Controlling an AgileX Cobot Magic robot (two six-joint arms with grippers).
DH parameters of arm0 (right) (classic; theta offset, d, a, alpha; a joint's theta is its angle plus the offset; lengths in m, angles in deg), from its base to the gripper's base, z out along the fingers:
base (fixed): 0 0 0 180
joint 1: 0 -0.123 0 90
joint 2: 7.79 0 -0.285 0
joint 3: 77.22 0 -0.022 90
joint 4: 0 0.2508 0 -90
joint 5: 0 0 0.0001 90
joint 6: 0 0.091 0 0
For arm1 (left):
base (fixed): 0 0 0 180
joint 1: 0 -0.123 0 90
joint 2: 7.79 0 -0.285 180
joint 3: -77.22 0 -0.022 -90
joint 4: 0 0.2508 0 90
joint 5: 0 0 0.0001 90
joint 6: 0 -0.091 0 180
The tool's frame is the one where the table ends.
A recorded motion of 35 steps. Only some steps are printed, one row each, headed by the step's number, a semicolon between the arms.
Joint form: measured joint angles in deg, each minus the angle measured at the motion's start. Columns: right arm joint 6, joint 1, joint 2, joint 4, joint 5, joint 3; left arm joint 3, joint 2, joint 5, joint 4, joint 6, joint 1.
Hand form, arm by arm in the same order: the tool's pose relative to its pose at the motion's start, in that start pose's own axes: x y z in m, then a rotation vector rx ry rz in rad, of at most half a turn. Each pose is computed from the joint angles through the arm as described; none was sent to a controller.
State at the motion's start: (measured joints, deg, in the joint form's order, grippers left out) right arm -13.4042 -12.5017 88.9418 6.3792 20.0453 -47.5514; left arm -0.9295 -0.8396 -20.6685 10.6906 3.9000 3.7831
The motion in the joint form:
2: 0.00 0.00 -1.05 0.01 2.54 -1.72; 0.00 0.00 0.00 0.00 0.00 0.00
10: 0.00 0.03 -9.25 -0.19 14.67 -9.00; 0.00 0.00 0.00 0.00 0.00 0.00
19: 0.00 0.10 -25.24 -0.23 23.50 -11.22; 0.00 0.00 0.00 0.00 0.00 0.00
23: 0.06 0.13 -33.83 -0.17 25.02 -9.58; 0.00 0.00 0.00 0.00 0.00 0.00
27: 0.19 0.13 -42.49 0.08 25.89 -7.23; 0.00 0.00 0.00 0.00 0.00 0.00
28: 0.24 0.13 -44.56 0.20 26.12 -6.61; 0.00 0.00 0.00 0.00 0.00 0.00
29: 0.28 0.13 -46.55 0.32 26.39 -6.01; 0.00 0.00 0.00 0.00 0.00 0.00
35: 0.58 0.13 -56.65 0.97 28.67 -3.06; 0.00 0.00 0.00 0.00 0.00 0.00
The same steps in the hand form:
2: -0.0073 -0.0002 -0.0087 -0.0041 -0.0048 -0.0018; 0.0000 0.0000 0.0000 0.0000 0.0000 0.0000
10: -0.0349 0.0002 -0.0718 -0.0142 -0.0657 -0.0185; 0.0000 0.0000 0.0000 0.0000 0.0000 0.0000
19: -0.0261 0.0059 -0.1681 -0.0019 -0.2294 -0.0380; 0.0000 0.0000 0.0000 0.0000 0.0000 0.0000
23: -0.0058 0.0103 -0.2061 0.0094 -0.3235 -0.0435; 0.0000 0.0000 0.0000 0.0000 0.0000 0.0000
27: 0.0199 0.0153 -0.2371 0.0182 -0.4181 -0.0456; 0.0000 0.0000 0.0000 0.0000 0.0000 0.0000
28: 0.0267 0.0166 -0.2435 0.0191 -0.4395 -0.0453; 0.0000 0.0000 0.0000 0.0000 0.0000 0.0000
29: 0.0335 0.0179 -0.2494 0.0197 -0.4592 -0.0452; 0.0000 0.0000 0.0000 0.0000 0.0000 0.0000
35: 0.0705 0.0248 -0.2744 0.0181 -0.5453 -0.0444; 0.0000 0.0000 0.0000 0.0000 0.0000 0.0000

